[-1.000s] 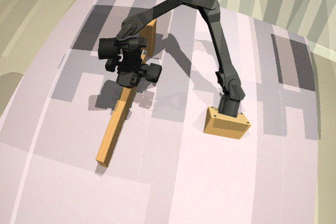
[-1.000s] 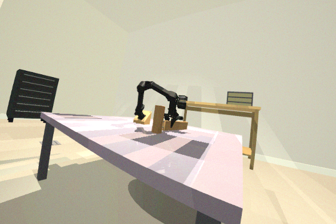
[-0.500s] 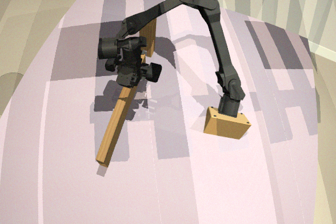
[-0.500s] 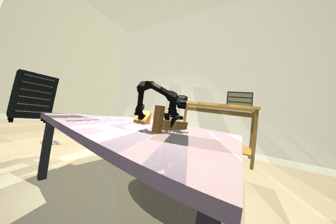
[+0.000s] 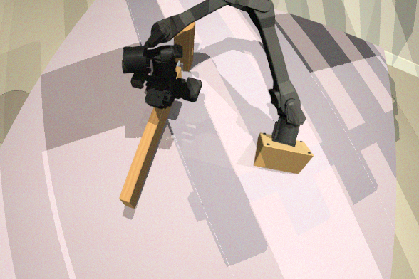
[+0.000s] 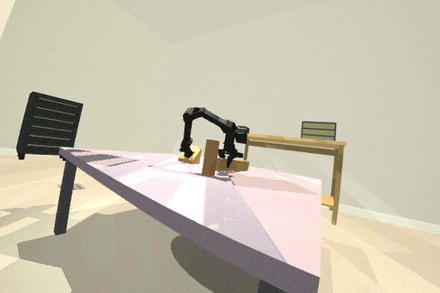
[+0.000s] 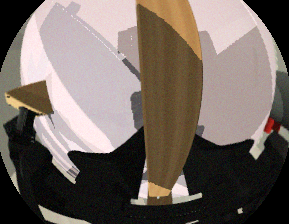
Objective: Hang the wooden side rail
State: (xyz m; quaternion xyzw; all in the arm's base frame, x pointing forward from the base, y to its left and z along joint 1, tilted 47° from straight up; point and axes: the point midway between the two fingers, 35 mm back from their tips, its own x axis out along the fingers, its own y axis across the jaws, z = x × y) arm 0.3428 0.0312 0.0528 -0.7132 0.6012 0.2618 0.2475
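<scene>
My gripper tip is 2 cm short of the headboard post, 17 cm to the left of it and 5 cm below it.
</scene>
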